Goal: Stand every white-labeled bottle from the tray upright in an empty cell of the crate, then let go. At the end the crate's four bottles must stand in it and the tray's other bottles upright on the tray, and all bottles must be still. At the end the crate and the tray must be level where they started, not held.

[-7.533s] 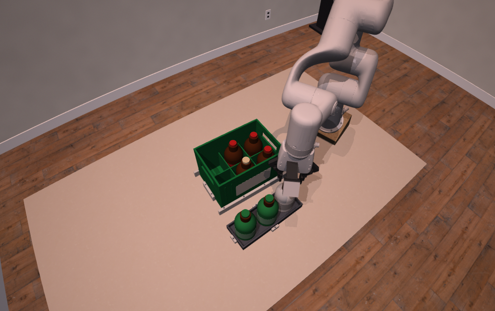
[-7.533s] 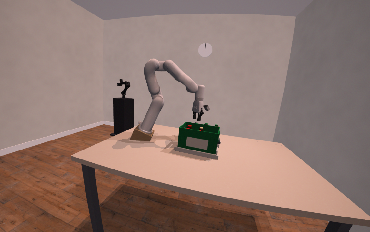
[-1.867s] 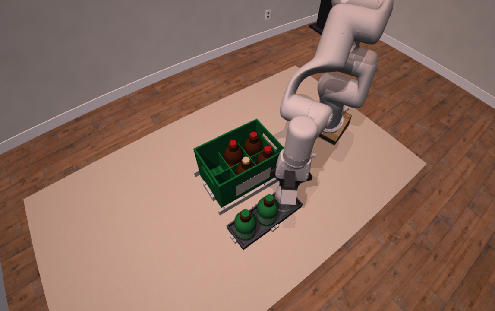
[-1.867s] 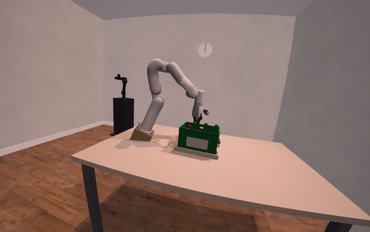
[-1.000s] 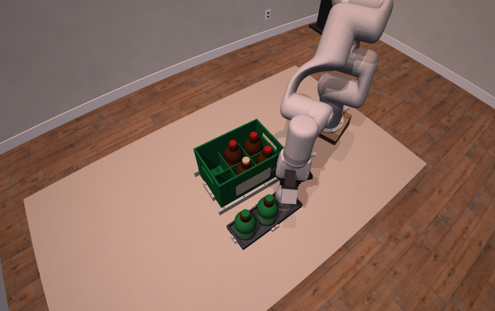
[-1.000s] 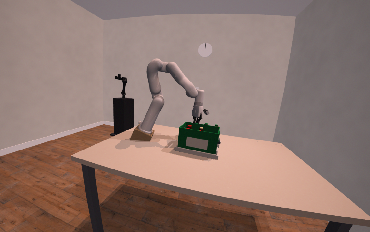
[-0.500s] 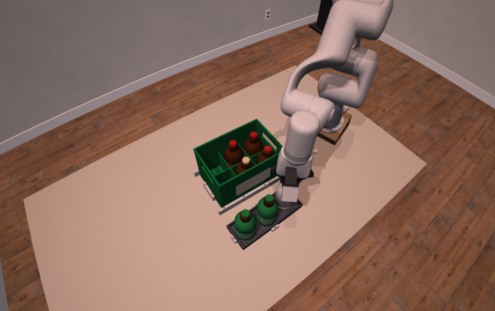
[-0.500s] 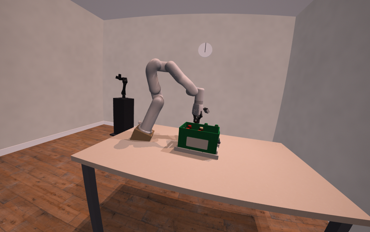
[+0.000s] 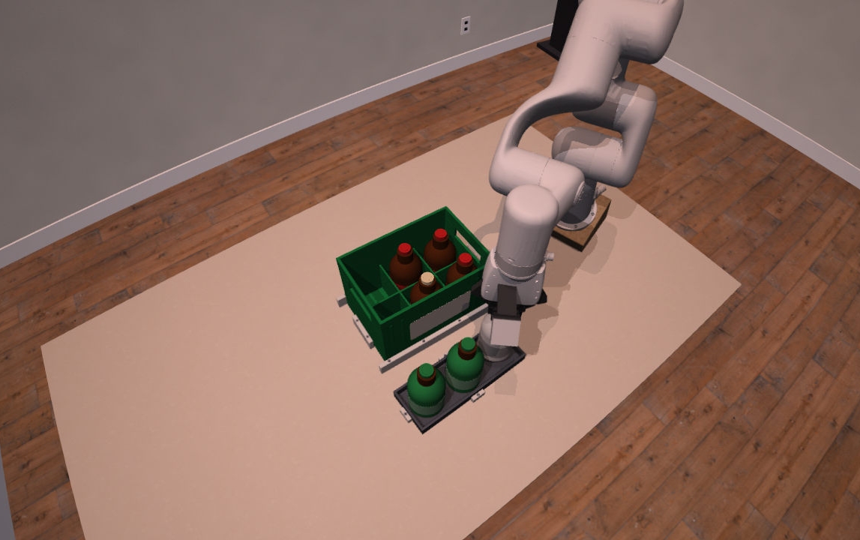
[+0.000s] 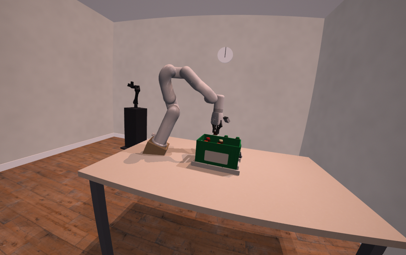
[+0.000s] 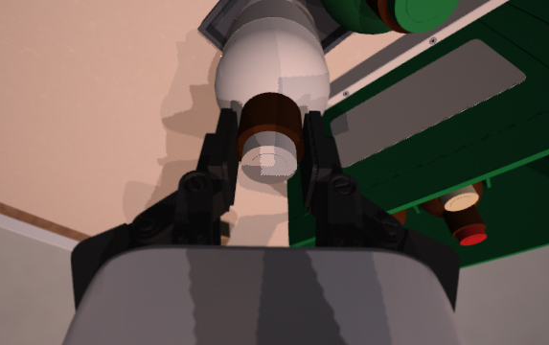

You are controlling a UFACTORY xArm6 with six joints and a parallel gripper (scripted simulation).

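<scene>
My hand is 7 cm above the white-labeled bottle. Round my hand: tray: 17 cm below, 9 cm ahead, 1 cm to the left; then crate: 19 cm to the right, 10 cm below, 8 cm ahead.
</scene>
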